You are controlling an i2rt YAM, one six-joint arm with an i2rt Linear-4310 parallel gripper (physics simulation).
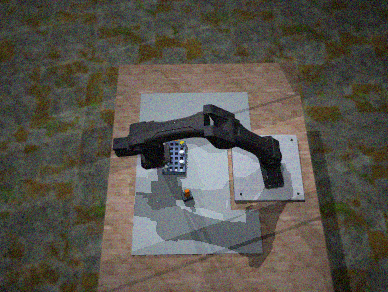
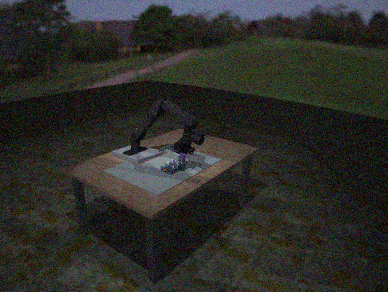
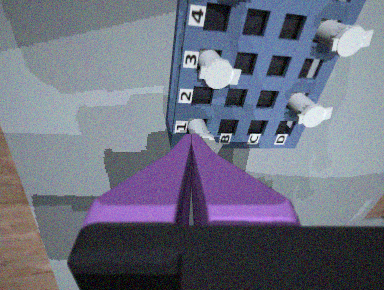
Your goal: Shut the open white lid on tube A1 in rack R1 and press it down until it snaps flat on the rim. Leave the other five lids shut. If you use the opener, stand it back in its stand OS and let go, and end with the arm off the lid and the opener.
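Where they show: gripper, fingertip midpoint: (image 1: 163, 165) (image 2: 182, 161) (image 3: 191, 144); arm's base, origin of the base link: (image 1: 268, 162) (image 2: 135, 151).
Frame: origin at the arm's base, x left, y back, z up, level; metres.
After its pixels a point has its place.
Observation:
Rack R1 (image 1: 175, 173) {x -0.013, y -0.353, z -0.013 m} (image 3: 240, 81) {x -0.067, y -0.370, z 0.028 m} is a blue grid on the mat. Tube A1 (image 3: 198, 126) {x -0.037, y -0.386, z 0.017 m} stands in its corner hole beside label 1. Its top and most of its lid are hidden by the fingertips; a pale part shows just right of them, and I cannot tell whether the lid is flat. My gripper (image 2: 183, 157) {x -0.036, y -0.392, z 0.030 m} (image 3: 191, 144) {x -0.036, y -0.392, z 0.030 m} is shut with nothing between its purple fingers, the tips over or at A1's top. White lids on tubes A3 (image 3: 218, 74) {x -0.071, y -0.380, z 0.028 m}, D2 (image 3: 311, 113) {x -0.045, y -0.327, z 0.028 m} and D4 (image 3: 353, 41) {x -0.080, y -0.318, z 0.028 m} look shut. The orange opener (image 1: 187, 192) {x 0.086, y -0.320, z 0.058 m} is upright in its dark stand (image 1: 188, 198) {x 0.095, y -0.319, z 0.011 m}.
A yellow lid (image 1: 181, 143) {x -0.114, y -0.314, z 0.027 m} shows at the rack's far end. The arm reaches over the rack from its base plate (image 1: 295, 170) {x 0.047, y 0.092, z -0.005 m} (image 2: 121, 153) {x -0.090, y 0.049, z 0.003 m}. The grey mat (image 1: 142, 245) {x 0.226, y -0.499, z -0.020 m} (image 2: 158, 187) {x -0.317, y -0.406, z -0.020 m} lies on the wooden table (image 1: 120, 270) {x 0.295, y -0.580, z -0.023 m} (image 2: 150, 207) {x -0.503, y -0.485, z -0.023 m}. The opener's stand is near the rack.

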